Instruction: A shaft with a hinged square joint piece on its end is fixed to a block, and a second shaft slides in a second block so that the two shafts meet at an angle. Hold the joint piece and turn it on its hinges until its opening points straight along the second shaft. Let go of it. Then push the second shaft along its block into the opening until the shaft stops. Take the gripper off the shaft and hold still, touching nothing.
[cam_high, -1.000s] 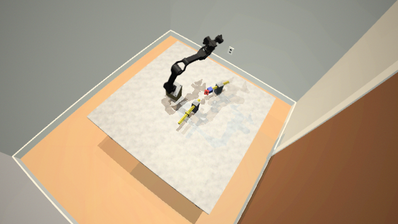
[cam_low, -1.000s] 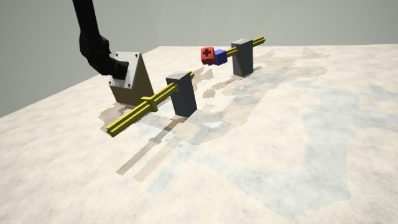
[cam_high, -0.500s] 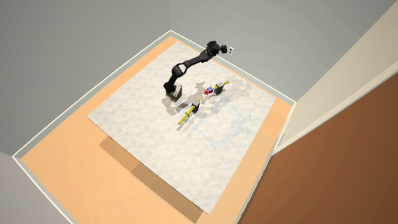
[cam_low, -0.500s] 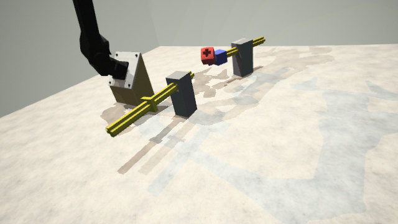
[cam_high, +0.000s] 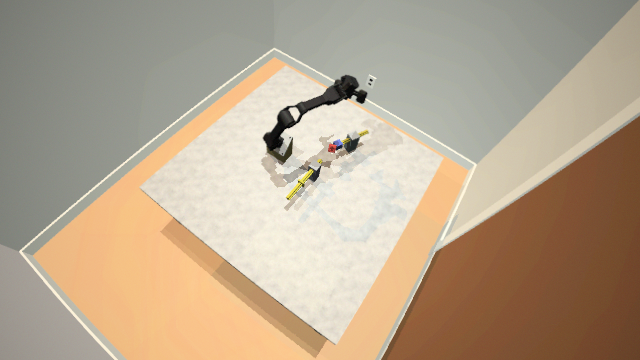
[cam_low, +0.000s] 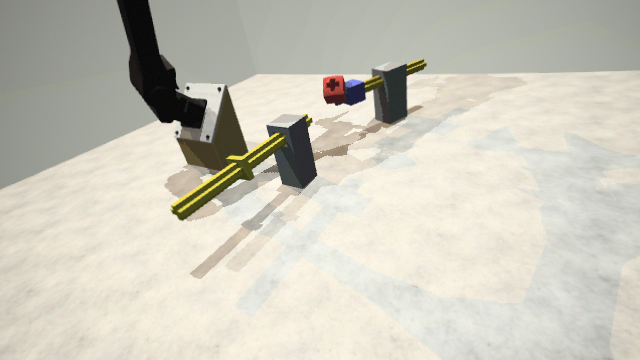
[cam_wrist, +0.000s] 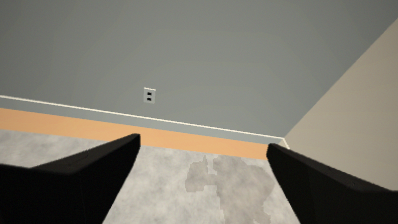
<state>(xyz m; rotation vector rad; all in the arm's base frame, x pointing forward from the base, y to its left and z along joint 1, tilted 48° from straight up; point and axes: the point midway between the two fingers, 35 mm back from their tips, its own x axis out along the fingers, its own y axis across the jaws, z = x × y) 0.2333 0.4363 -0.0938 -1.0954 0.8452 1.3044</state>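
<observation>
My gripper tip is 25 cm to the left of the red joint piece, 24 cm above it and 4 cm short of it.
</observation>
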